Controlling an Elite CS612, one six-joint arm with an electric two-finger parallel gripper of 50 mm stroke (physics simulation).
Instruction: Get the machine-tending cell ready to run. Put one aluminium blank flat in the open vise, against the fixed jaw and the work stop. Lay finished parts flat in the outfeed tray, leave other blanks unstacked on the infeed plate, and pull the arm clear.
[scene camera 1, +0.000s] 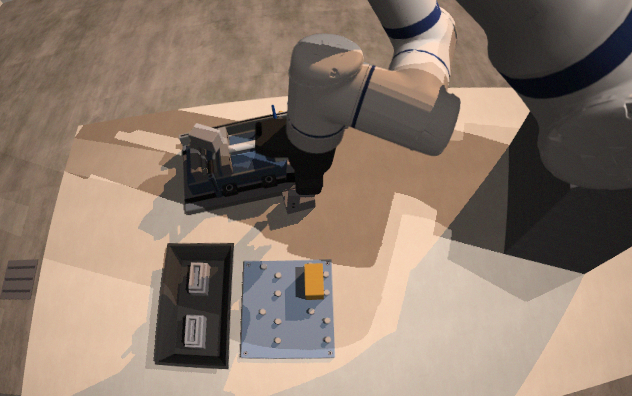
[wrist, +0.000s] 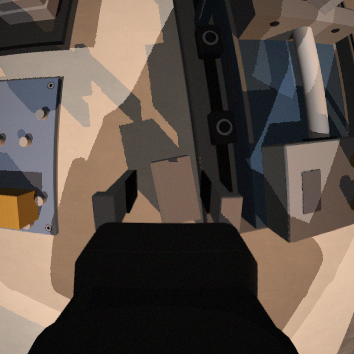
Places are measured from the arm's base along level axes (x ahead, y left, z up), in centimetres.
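Pixels of known places: gripper, between the fingertips: (scene camera 1: 292, 193) (wrist: 168, 183).
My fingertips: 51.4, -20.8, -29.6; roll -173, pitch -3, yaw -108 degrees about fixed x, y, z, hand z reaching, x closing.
Ahead of a thing's pixels: the offset from my fingertips to its top centre, as dx, dy, dz. "*": to the spot under its first point.
A grey-brown rectangular block, like a bare blank @[-1.3, -0.3, -2.3] (wrist: 176, 192), lies beside the vise's long edge in the wrist view, below and between my fingers. It is tilted slightly against their line. My gripper (scene camera 1: 300, 193) (wrist: 168, 183) is open and empty; how high it is above the block is hard to tell. The vise @[+5.7, -13.9, +4.3] (scene camera 1: 257, 162) (wrist: 272, 75) has its jaws apart, with a pale rod between them. Two finished parts @[* +22.9, +8.8, -2.3] (scene camera 1: 198, 278) @[* +26.7, +18.5, -2.3] (scene camera 1: 194, 331) lie apart in the dark outfeed tray (scene camera 1: 227, 305) (wrist: 66, 30). The arm hides part of the vise.
An orange block @[+2.6, +17.4, -1.2] (scene camera 1: 314, 281) (wrist: 17, 207) sits at a corner of the blue infeed plate @[+9.0, +19.7, -4.8] (scene camera 1: 300, 347) (wrist: 20, 107), among several short pegs. Two clamps (wrist: 209, 40) (wrist: 222, 126) stand along the vise's side near my right finger. A grey jaw block (wrist: 310, 185) rises to the right.
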